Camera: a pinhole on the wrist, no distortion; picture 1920 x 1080 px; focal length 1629.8 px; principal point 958.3 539.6 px. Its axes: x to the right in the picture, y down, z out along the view. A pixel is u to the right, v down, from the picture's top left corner.
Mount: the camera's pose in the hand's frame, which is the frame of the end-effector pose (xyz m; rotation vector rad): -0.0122 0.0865 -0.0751 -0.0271 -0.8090 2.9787
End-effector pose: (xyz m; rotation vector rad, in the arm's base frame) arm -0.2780 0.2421 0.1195 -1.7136 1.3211 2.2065
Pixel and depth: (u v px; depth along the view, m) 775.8 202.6 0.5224
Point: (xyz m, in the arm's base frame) -0.5778 0.5570 0.0487
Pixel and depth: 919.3 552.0 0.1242
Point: -0.3089 0.2536 0.1441
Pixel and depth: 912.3 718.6 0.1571
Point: -0.3085 0.2860 0.1269
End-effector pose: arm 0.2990 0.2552 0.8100 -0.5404 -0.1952 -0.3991
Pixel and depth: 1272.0 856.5 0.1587
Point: 0.2433 0.2810 0.8434
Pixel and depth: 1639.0 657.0 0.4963
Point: -0.0170 0.3655 1.1086
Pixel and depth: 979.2 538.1 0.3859
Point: 0.2079 0.3180 1.0684
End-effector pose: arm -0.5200 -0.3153 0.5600 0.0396 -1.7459 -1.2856
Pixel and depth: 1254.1 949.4 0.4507
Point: -0.7403 -0.1753 0.3049
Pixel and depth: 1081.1 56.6 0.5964
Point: -0.8709 0.0786 0.4637
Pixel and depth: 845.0 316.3 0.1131
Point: -0.5169 -0.2704 0.5871
